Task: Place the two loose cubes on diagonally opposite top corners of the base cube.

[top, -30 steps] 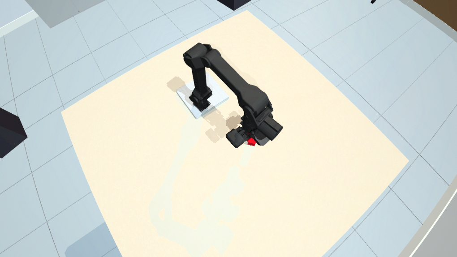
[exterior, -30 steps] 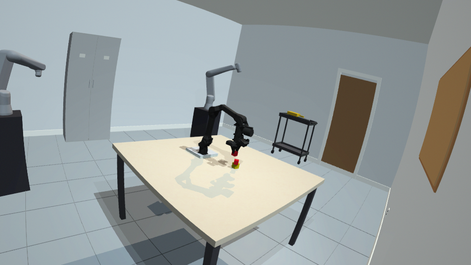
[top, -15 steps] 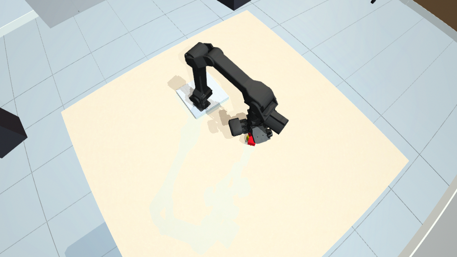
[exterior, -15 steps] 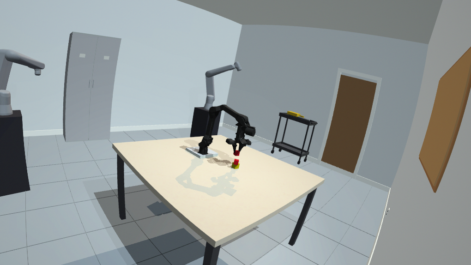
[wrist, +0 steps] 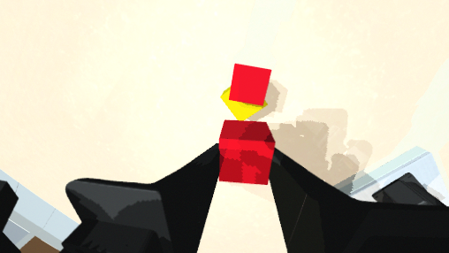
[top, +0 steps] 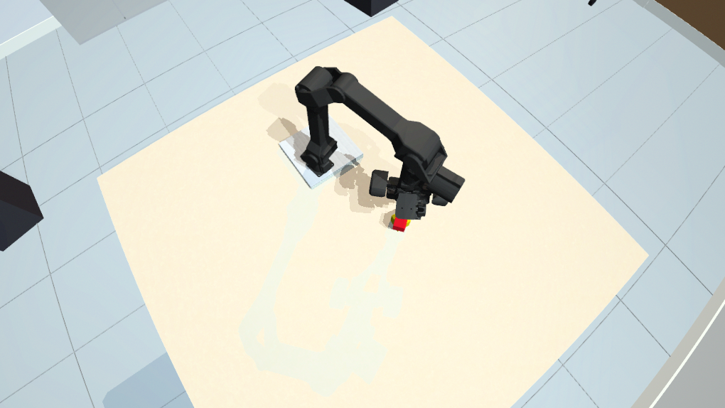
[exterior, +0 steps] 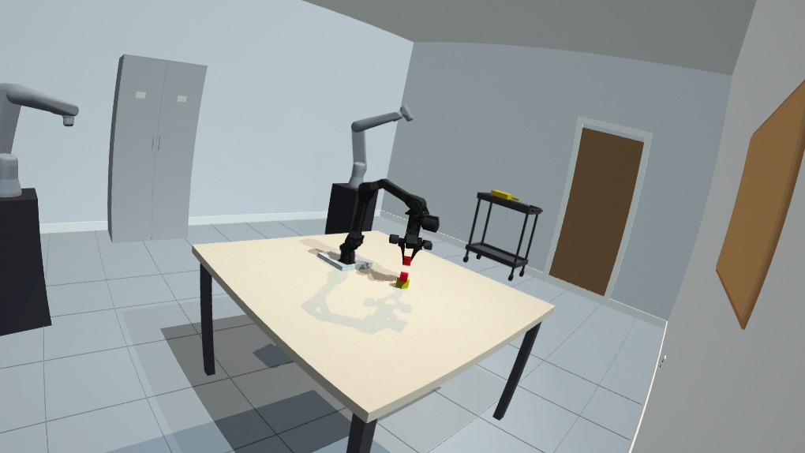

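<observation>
My gripper tip is 1 cm short of the yellow base cube, 1 cm to the left of it and 10 cm above it.
</observation>
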